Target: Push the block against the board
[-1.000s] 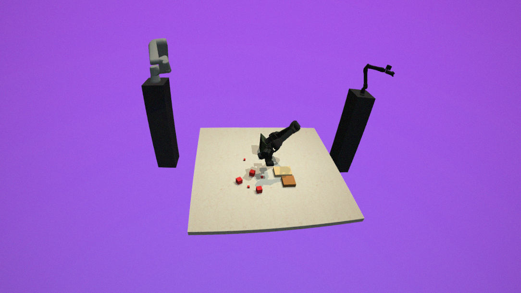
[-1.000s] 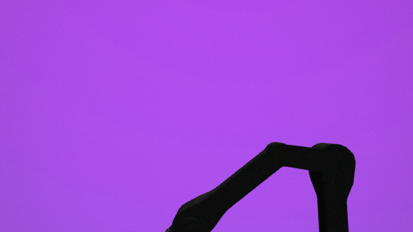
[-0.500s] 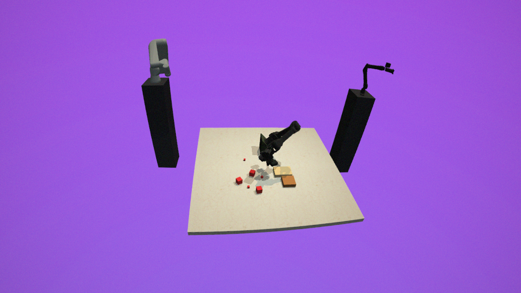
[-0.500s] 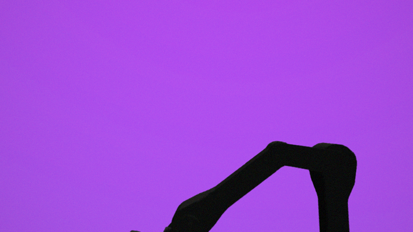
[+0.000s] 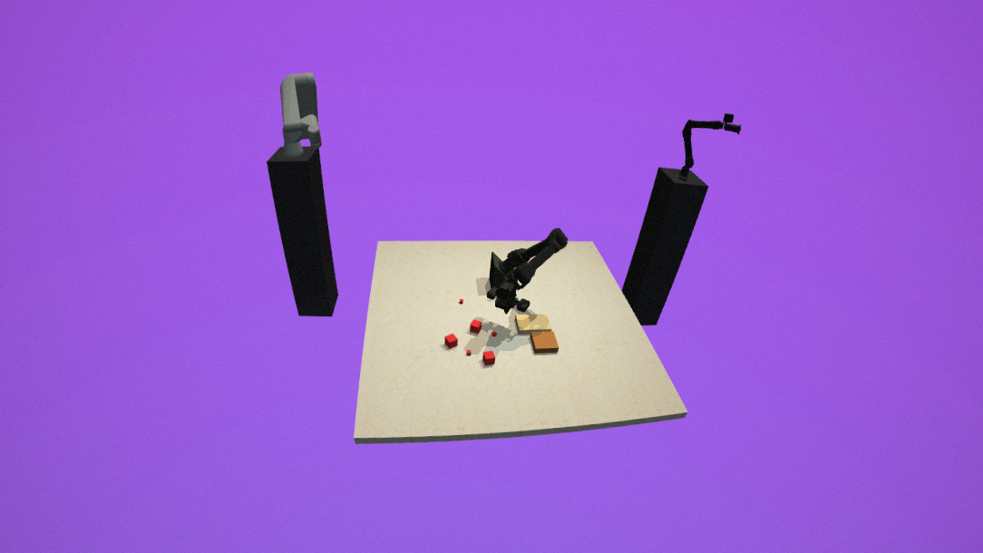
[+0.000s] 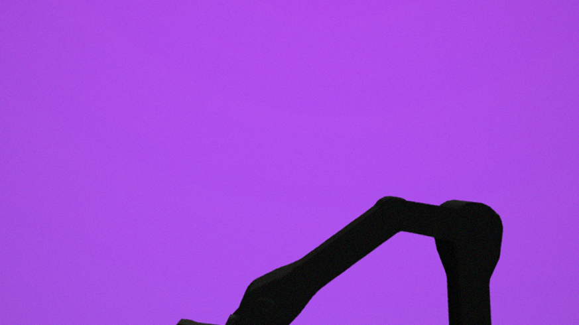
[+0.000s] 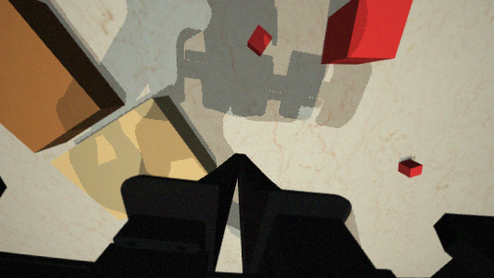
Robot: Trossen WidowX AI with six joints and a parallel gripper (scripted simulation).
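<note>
Now: gripper tip 2 cm short of the pale tan board, 13 cm to the right of it and 4 cm above it. From my gripper tip the other things lie so: orange piece: 14 cm ahead, 16 cm to the left, 4 cm below.
</note>
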